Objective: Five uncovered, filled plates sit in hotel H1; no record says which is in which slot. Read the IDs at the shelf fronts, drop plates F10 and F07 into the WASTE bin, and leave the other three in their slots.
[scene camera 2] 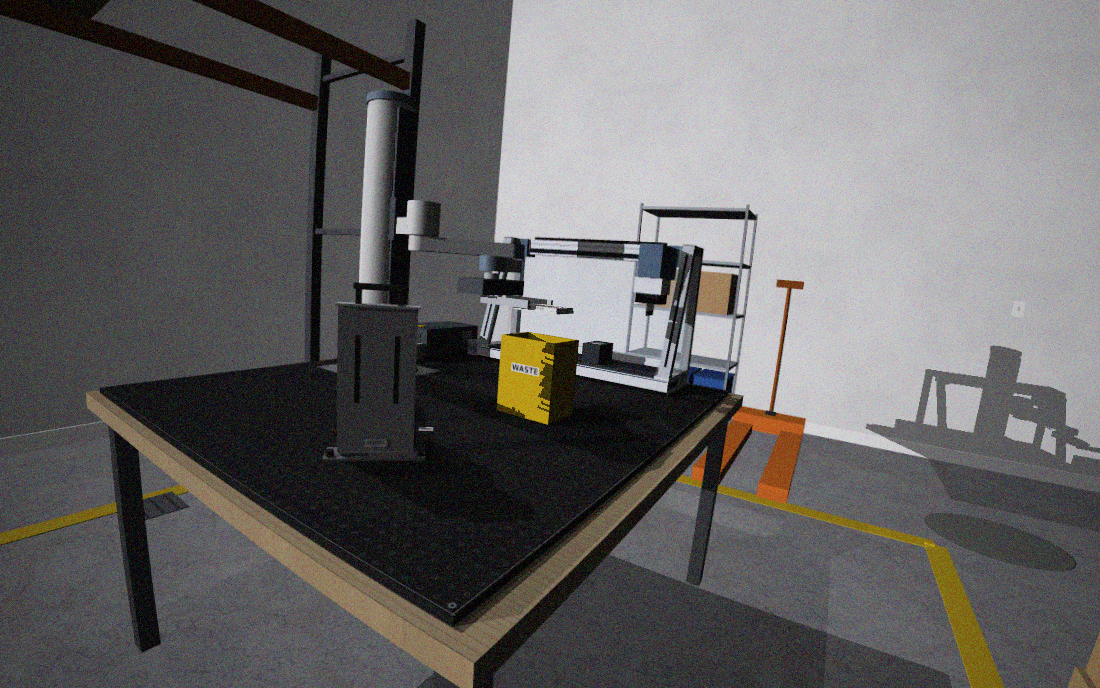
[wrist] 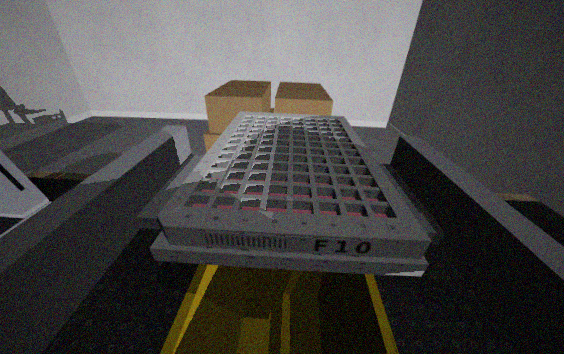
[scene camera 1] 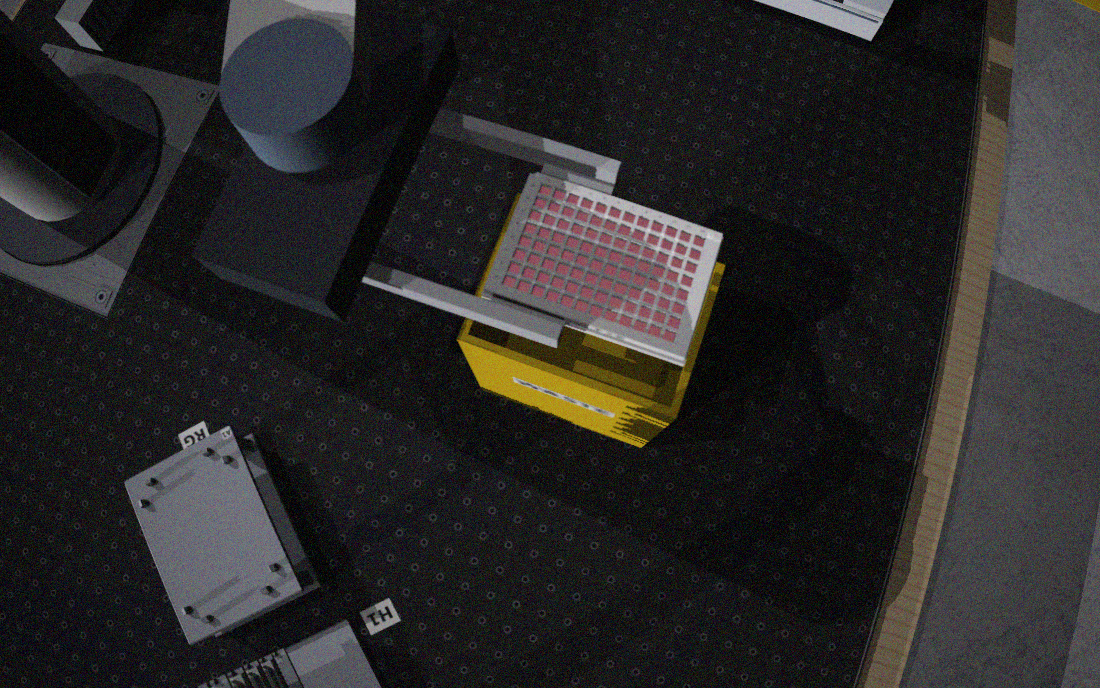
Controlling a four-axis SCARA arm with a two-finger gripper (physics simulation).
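My gripper is shut on plate F10 by its long sides. The plate is level, uncovered, with red-filled wells, and its front reads F10 in the wrist view. It hangs above the open yellow WASTE bin, covering much of the mouth in scene camera 1. Hotel H1 is cut off at the bottom of scene camera 1, by its H1 label. A tall grey tower, likely this hotel, stands nearer in scene camera 2. Plate F07 and the shelf-front IDs are not readable.
A low grey stand with pins and an RG label lies beside the hotel. A white gantry machine stands behind the bin. The table's wooden edge runs along the right. Cardboard boxes show beyond the plate.
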